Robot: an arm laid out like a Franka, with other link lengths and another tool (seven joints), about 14 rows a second.
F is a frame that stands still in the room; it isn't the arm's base.
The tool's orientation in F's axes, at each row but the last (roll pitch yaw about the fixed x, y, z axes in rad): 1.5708, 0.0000, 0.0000; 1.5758, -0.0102, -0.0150; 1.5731, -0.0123, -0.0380; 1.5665, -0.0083, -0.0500; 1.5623, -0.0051, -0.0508; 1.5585, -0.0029, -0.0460; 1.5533, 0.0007, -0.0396; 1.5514, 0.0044, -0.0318; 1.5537, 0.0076, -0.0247; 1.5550, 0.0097, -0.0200
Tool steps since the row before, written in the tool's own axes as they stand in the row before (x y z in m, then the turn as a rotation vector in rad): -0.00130, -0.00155, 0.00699, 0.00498, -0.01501, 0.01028; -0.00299, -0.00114, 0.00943, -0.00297, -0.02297, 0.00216; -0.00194, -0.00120, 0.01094, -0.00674, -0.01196, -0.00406; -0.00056, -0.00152, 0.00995, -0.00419, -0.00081, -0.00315; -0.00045, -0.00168, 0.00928, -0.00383, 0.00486, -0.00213; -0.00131, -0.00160, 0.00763, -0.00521, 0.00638, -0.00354; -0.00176, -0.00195, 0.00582, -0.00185, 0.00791, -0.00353; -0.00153, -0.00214, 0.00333, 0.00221, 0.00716, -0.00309; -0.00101, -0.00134, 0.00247, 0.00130, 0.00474, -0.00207; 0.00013, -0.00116, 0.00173, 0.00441, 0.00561, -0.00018
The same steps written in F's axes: -0.00130, -0.00699, -0.00155, 0.00498, -0.01028, -0.01501; -0.00312, -0.00938, -0.00122, -0.00277, -0.00200, -0.02301; -0.00234, -0.01086, -0.00125, -0.00643, 0.00434, -0.01203; -0.00104, -0.00992, -0.00148, -0.00402, 0.00335, -0.00086; -0.00091, -0.00926, -0.00160, -0.00374, 0.00236, 0.00482; -0.00166, -0.00758, -0.00151, -0.00506, 0.00385, 0.00632; -0.00199, -0.00578, -0.00185, -0.00170, 0.00374, 0.00785; -0.00165, -0.00332, -0.00207, 0.00234, 0.00316, 0.00709; -0.00108, -0.00247, -0.00129, 0.00139, 0.00212, 0.00469; 0.00008, -0.00175, -0.00113, 0.00447, 0.00018, 0.00556
